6 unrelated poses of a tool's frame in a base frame.
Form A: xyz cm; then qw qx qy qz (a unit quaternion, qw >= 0).
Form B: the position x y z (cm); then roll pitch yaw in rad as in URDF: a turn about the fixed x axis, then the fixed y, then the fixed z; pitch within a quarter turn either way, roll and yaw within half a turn. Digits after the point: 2 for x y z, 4 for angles.
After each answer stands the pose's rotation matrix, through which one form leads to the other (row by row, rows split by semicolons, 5 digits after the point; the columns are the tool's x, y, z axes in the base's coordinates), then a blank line. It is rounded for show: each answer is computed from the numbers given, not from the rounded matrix.
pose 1, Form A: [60.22, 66.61, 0.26, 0.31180, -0.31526, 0.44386, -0.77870]
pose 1, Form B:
[60.22, 66.61, 0.26, -1.1408, -0.2159, -2.2411]
-0.60678 0.20574 0.76778; -0.76546 -0.41153 -0.49467; 0.21420 -0.88787 0.40720

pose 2, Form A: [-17.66, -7.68, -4.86, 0.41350, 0.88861, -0.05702, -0.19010]
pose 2, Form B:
[-17.66, -7.68, -4.86, 2.2296, 0.2950, -0.2736]
0.92122 0.05588 -0.38501; -0.25855 -0.65153 -0.71320; -0.29069 0.75656 -0.58576

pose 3, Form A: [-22.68, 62.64, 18.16, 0.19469, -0.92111, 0.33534, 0.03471]
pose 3, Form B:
[-22.68, 62.64, 18.16, -2.7926, 0.1958, -0.6637]
0.77269 -0.63128 0.06663; -0.60425 -0.69929 0.38194; -0.19452 -0.33538 -0.92178

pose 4, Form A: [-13.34, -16.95, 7.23, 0.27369, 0.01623, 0.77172, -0.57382]
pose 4, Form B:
[-13.34, -16.95, 7.23, -1.7860, 0.4568, -2.8137]
-0.84966 0.33915 0.40380; -0.28905 0.34093 -0.89455; -0.44105 -0.87678 -0.19164

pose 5, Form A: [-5.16, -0.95, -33.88, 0.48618, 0.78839, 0.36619, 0.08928]
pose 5, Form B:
[-5.16, -0.95, -33.88, 2.1219, 0.2170, 0.7480]
0.71587 0.49059 0.49685; 0.66422 -0.25906 -0.70121; -0.21529 0.83199 -0.51131

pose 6, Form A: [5.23, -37.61, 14.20, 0.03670, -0.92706, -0.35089, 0.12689]
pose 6, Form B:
[5.23, -37.61, 14.20, -2.9802, 0.2111, 0.7408]
0.72155 0.64127 -0.26102; 0.65990 -0.75106 -0.02100; -0.20951 -0.15709 -0.96510

